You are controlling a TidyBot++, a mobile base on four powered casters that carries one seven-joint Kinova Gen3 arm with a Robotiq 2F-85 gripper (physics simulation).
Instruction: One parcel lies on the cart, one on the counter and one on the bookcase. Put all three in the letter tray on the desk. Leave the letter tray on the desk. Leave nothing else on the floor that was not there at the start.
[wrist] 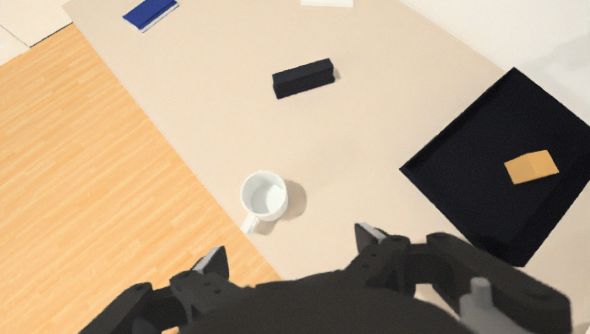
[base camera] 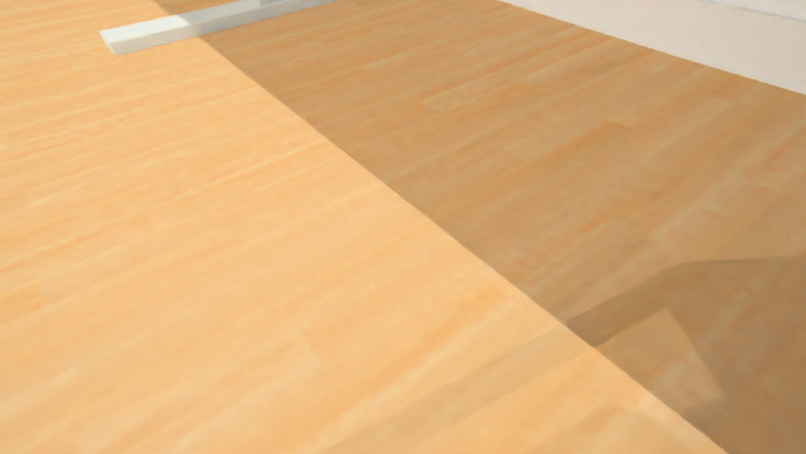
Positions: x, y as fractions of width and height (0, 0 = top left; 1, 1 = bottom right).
Labels:
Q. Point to a beige desk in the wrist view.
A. At 0.35, 0.24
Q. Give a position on a black letter tray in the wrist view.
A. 0.78, 0.51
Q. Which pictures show the black block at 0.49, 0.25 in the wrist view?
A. The wrist view only.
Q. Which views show the gripper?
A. The wrist view only.

